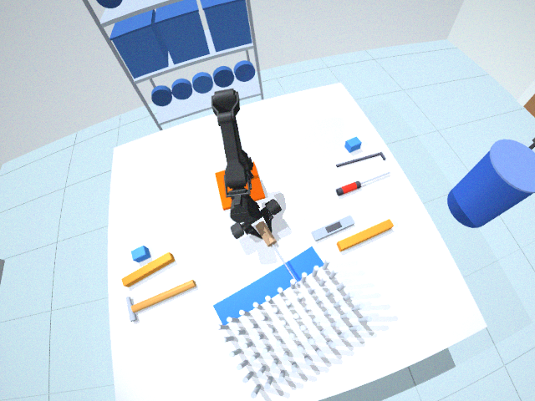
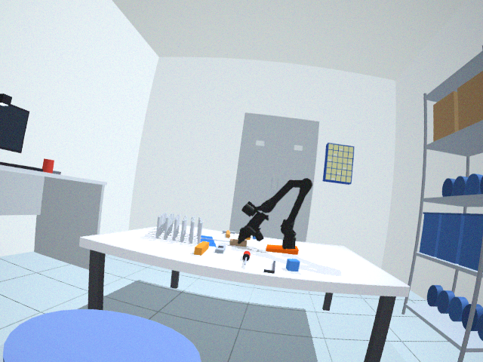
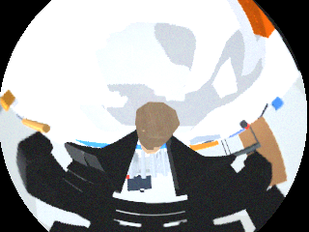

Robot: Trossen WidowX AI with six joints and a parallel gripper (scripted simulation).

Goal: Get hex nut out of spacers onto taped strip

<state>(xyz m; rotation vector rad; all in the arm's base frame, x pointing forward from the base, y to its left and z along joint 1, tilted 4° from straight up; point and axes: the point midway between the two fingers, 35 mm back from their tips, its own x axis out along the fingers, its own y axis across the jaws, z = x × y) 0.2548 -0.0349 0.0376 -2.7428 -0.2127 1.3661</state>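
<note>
The wooden-handled pick tool is 100 mm ahead of my gripper tip and 10 mm to the left of it. From my gripper tip the other things lie so: hex nut: 210 mm ahead, 20 mm to the left, 10 mm below; then grey plate: 90 mm ahead, 230 mm to the left; then blue taped strip: 170 mm ahead, 70 mm to the right, 10 mm below.
</note>
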